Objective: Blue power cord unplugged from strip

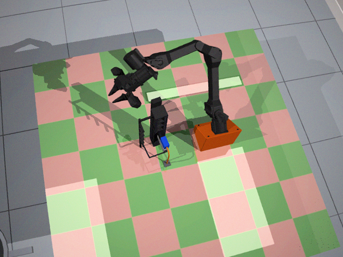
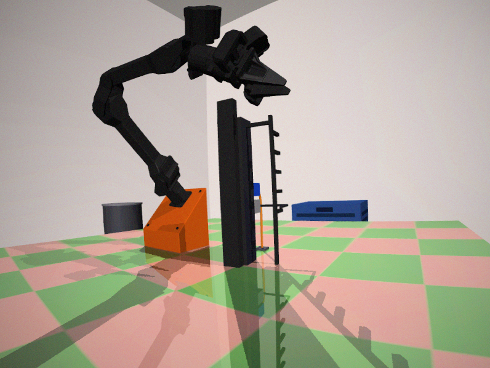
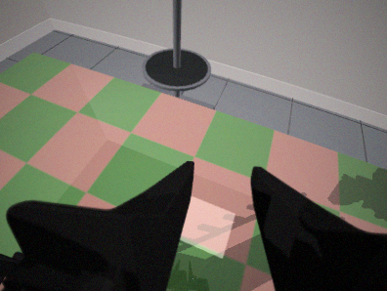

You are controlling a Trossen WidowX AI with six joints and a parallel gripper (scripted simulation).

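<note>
My gripper tip is 200 mm past the blue plug, 150 mm to the right of it and 160 mm above it.
</note>
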